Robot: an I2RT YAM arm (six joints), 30 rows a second.
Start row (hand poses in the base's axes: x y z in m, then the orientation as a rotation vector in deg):
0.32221, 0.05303, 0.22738, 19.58, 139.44, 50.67
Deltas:
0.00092, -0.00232, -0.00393, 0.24, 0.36, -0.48
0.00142, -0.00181, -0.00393, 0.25, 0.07, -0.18
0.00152, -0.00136, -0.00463, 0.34, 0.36, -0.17
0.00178, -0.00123, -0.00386, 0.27, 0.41, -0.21
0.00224, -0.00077, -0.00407, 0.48, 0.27, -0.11
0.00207, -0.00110, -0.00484, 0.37, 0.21, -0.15
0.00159, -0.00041, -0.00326, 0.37, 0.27, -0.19
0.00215, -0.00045, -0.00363, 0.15, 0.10, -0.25
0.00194, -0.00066, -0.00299, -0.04, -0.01, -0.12
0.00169, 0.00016, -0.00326, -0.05, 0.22, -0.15
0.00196, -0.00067, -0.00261, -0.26, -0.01, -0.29
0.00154, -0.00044, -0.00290, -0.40, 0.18, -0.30
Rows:
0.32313, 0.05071, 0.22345, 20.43, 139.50, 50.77
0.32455, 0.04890, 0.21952, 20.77, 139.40, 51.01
0.32607, 0.04754, 0.21489, 21.29, 139.54, 51.37
0.32785, 0.04631, 0.21103, 21.86, 139.73, 51.63
0.33009, 0.04554, 0.20696, 22.31, 139.76, 52.19
0.33216, 0.04444, 0.20212, 22.73, 139.75, 52.59
0.33375, 0.04403, 0.19886, 23.24, 139.78, 52.98
0.33590, 0.04358, 0.19523, 23.64, 139.71, 53.06
0.33784, 0.04292, 0.19224, 23.76, 139.67, 52.96
0.33953, 0.04308, 0.18898, 24.04, 139.82, 52.84
0.34149, 0.04241, 0.18637, 24.29, 139.78, 52.39
0.34303, 0.04197, 0.18347, 24.60, 139.96, 51.76

